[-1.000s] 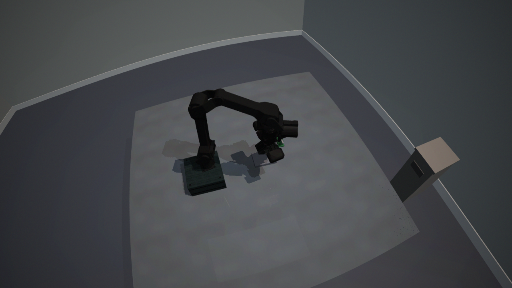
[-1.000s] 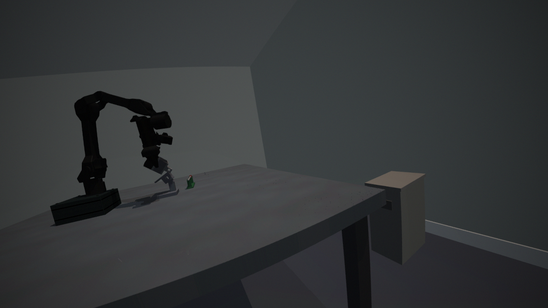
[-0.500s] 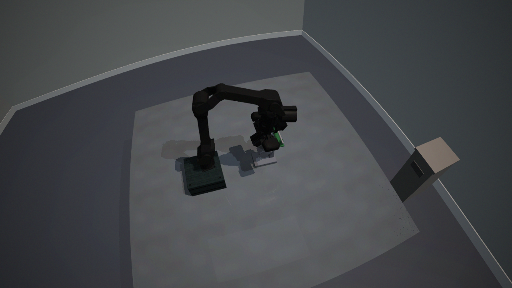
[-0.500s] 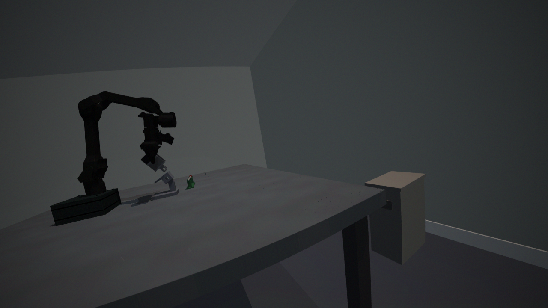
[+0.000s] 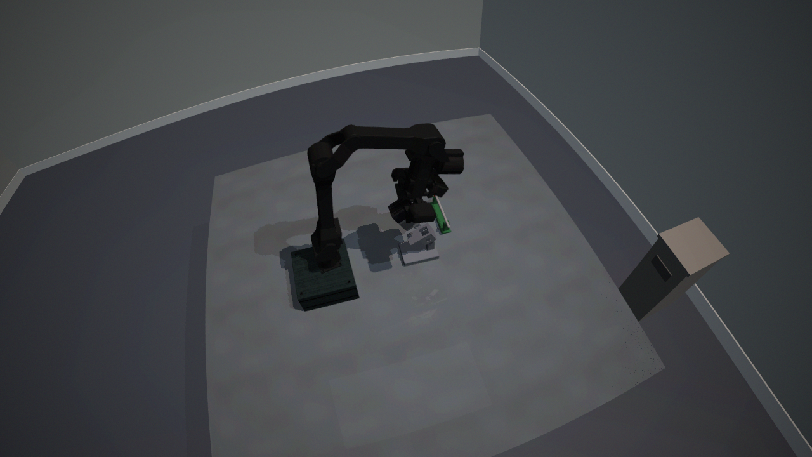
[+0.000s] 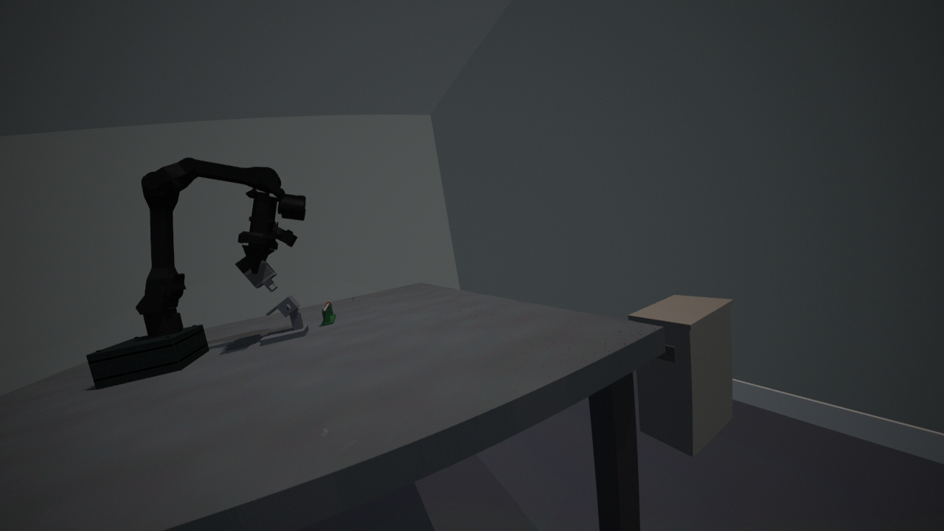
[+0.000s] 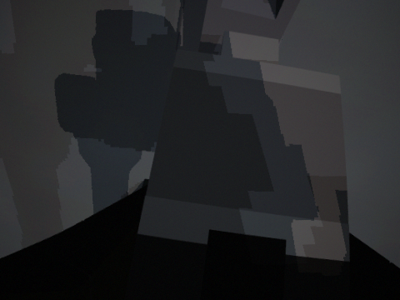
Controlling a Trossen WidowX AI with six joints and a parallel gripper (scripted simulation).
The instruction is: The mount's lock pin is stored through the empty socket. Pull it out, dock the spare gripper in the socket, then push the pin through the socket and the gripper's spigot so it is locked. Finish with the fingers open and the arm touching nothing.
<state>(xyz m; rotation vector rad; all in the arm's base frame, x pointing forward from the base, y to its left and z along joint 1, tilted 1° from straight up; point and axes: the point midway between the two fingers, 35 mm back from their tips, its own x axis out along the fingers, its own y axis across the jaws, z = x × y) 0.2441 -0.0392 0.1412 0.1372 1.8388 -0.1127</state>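
Now: the green pin rack 170 mm ahead of my gripper tip, 90 mm to the left of it and 160 mm below it. From my gripper tip the other things lie so: grey mount: 50 mm ahead, 10 mm to the right, 130 mm below; then spare gripper: 10 mm ahead.
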